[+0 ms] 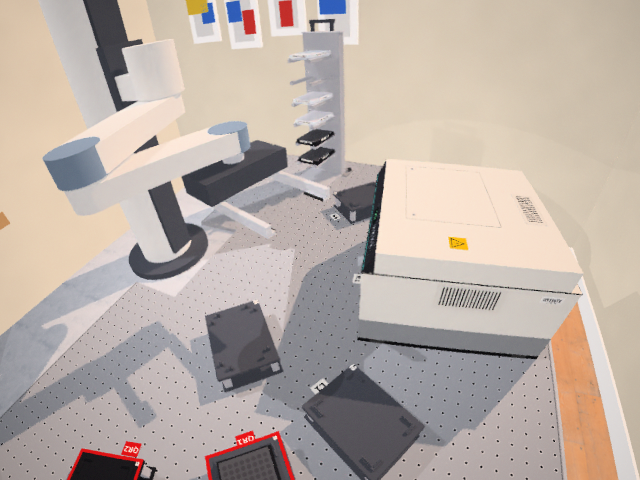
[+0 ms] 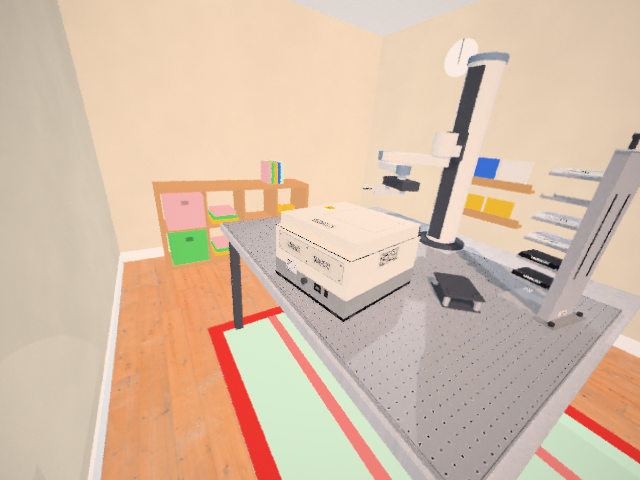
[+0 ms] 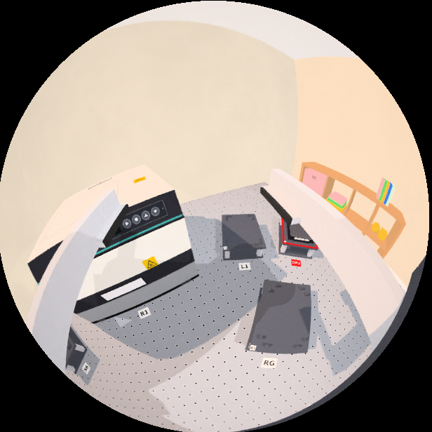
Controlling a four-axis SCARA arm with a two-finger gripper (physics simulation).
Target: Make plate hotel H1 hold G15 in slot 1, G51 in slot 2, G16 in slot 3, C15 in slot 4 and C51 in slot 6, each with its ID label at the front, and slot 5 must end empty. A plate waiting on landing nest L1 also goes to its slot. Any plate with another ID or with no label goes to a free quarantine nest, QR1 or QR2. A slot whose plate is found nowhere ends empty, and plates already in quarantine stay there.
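Frame: origin at the arm's base, x down, y ahead, z right, level; centimetres.
Where they show: gripper, between the fingertips: (image 1: 301, 211) (image 2: 367, 189); arm's base, origin of its link: (image 1: 169, 251) (image 2: 439, 241).
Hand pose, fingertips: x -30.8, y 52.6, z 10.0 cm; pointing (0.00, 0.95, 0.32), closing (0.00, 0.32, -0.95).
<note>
Each offset is from my fingertips to the top centre of the thing. "*": to the spot under its first point.
My gripper (image 1: 298, 212) (image 3: 191, 186) is open and empty, high above the table between hotel H1 and the machine. Hotel H1 (image 1: 333, 103) (image 2: 594, 232) has black plates in slot 1 @[* dx +18.8, dy -23.4, dz -61.0 cm] (image 1: 316, 156) and slot 2 @[* dx +11.7, dy -23.5, dz -61.4 cm] (image 1: 315, 137). Clear plates sit in slot 3 @[* dx +4.6, dy -23.2, dz -59.7 cm] (image 1: 313, 119), slot 4 @[* dx -2.5, dy -22.6, dz -58.7 cm] (image 1: 312, 99) and slot 6 @[* dx -16.6, dy -21.6, dz -56.9 cm] (image 1: 310, 55). Slot 5 shows a bare shelf. Their IDs are unreadable here. Landing nest L1 @[dx +23.9, dy +16.5, dz +18.2 cm] (image 1: 361, 421) (image 3: 243, 235) is bare. A dark plate @[* dx +23.1, dy +3.9, dz +32.0 cm] (image 1: 250, 467) (image 3: 301, 231) lies in red-rimmed QR1 @[* dx +24.5, dy -2.4, dz +34.5 cm] (image 1: 209, 467). QR2 @[* dx +24.5, dy -12.5, dz +39.6 cm] (image 1: 140, 467) is cut off; I cannot tell whether its black inside is a plate.
Nest RG @[dx +23.5, dy -10.9, dz +11.3 cm] (image 1: 242, 341) (image 3: 282, 317) stands bare in front of L1. Nest N6 @[dx +23.9, dy -2.3, dz -48.8 cm] (image 1: 356, 198) (image 2: 457, 289) (image 3: 75, 350) stands near the hotel. The large cream machine @[dx +5.0, dy +26.2, dz -20.1 cm] (image 1: 465, 206) (image 2: 346, 232) (image 3: 145, 260), labelled R1, stands between N6 and L1.
</note>
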